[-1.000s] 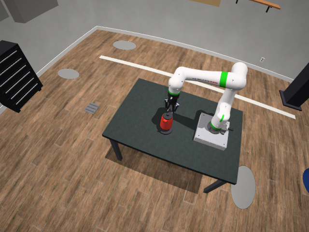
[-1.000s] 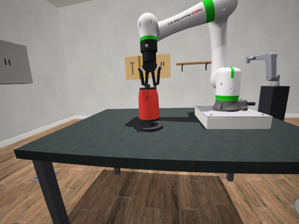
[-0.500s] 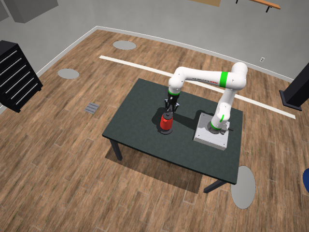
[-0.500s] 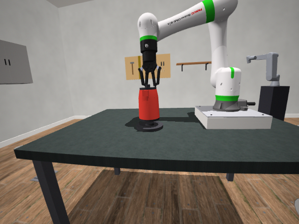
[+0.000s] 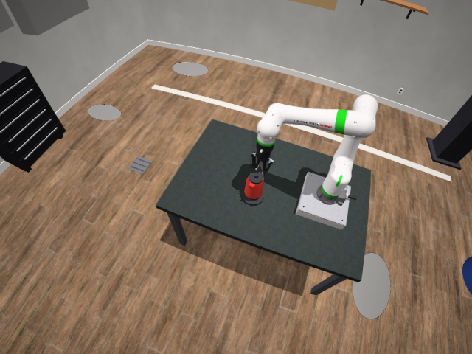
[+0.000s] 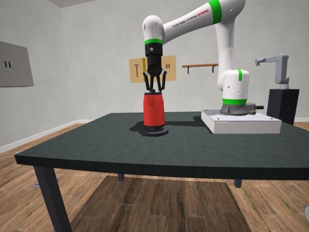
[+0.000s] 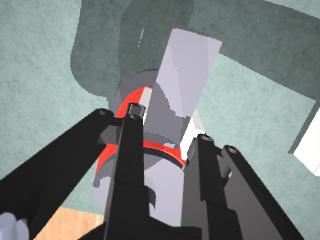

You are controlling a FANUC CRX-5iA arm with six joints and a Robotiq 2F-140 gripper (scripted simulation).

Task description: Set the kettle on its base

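The red kettle is 5 cm below my hand and 3 cm to the left of it. Round my hand: round dark base (17 cm below, 6 cm to the left, 1 cm ahead).
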